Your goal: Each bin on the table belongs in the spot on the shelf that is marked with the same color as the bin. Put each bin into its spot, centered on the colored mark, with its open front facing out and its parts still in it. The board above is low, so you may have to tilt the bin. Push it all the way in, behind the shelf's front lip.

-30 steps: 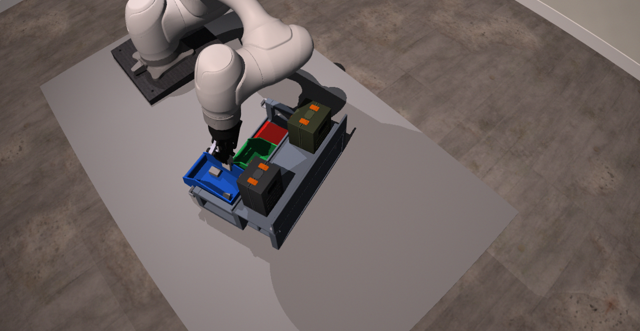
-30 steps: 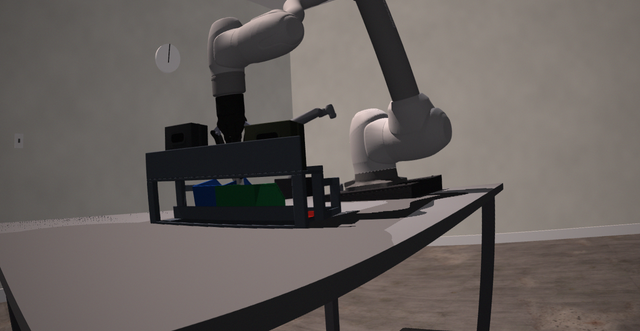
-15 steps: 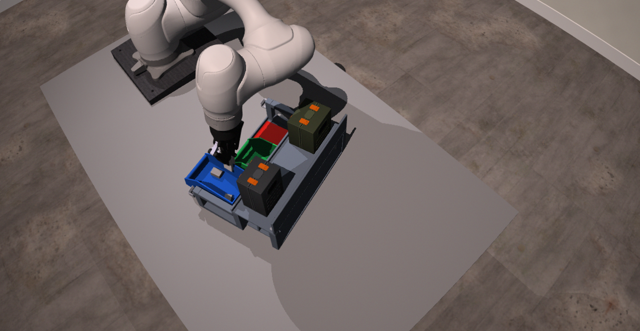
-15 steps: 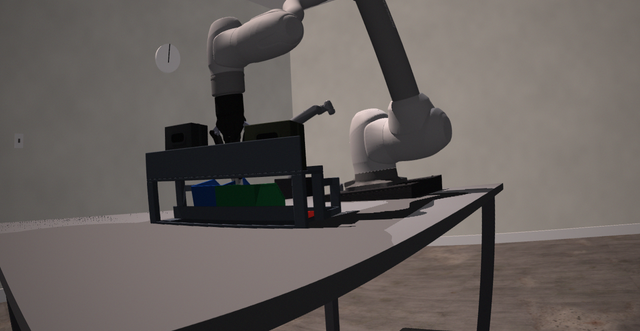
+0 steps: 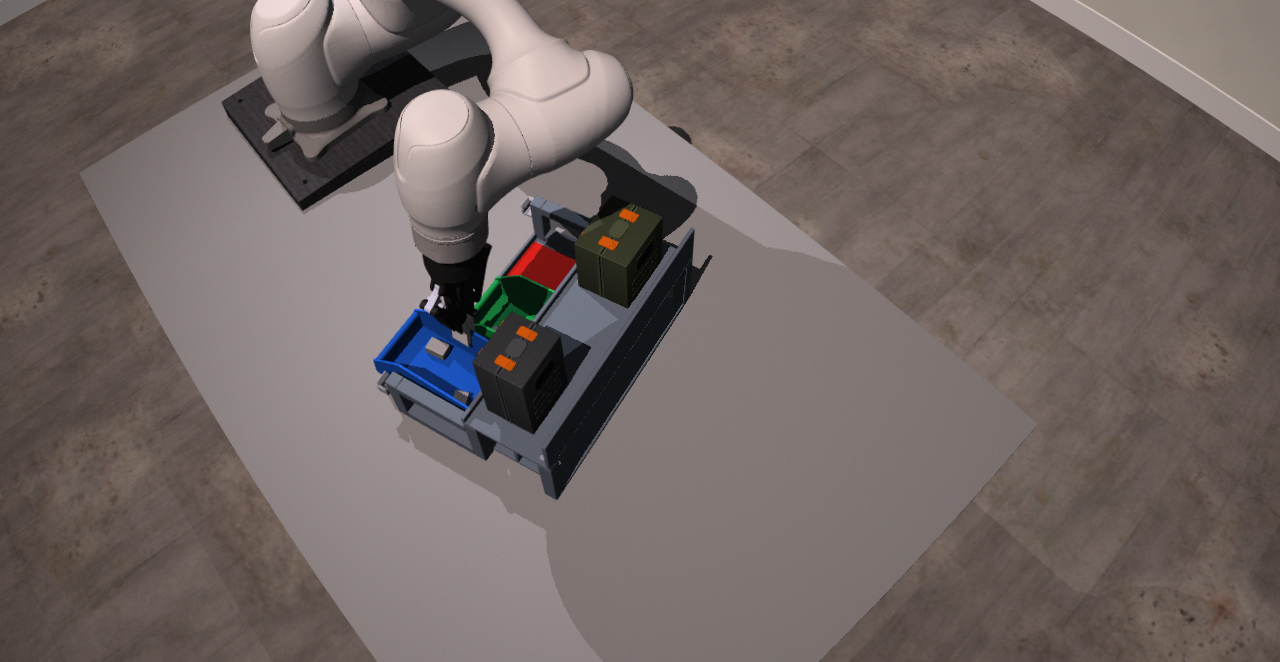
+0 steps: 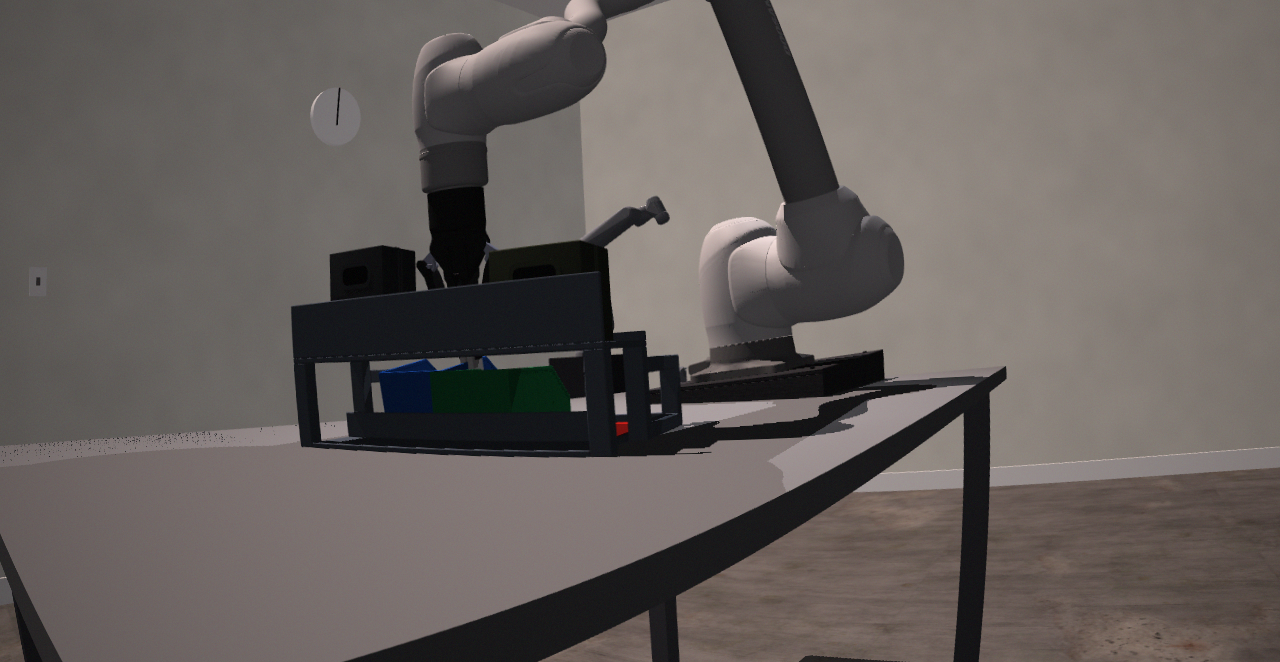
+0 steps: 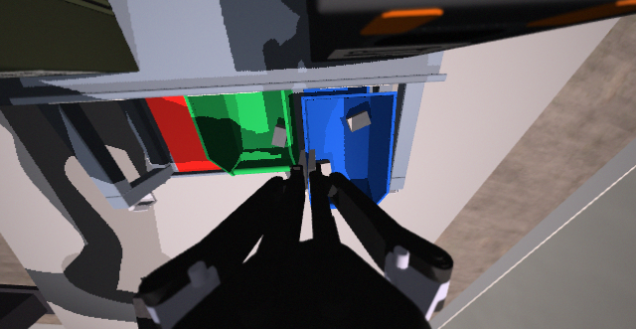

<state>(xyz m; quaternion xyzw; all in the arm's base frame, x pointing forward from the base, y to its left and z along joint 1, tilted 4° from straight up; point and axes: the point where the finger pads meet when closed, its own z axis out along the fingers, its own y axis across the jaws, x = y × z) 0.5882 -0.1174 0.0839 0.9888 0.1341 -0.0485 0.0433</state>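
Now: hand 5 cm to the left of the blue bin and 4 cm above it. The rest, counted from my hand: olive case: 21 cm to the left, 10 cm ahead, 6 cm above; black case: 15 cm ahead, 7 cm above, 1 cm to the right; green bin: 8 cm to the left, 5 cm below, 3 cm ahead.
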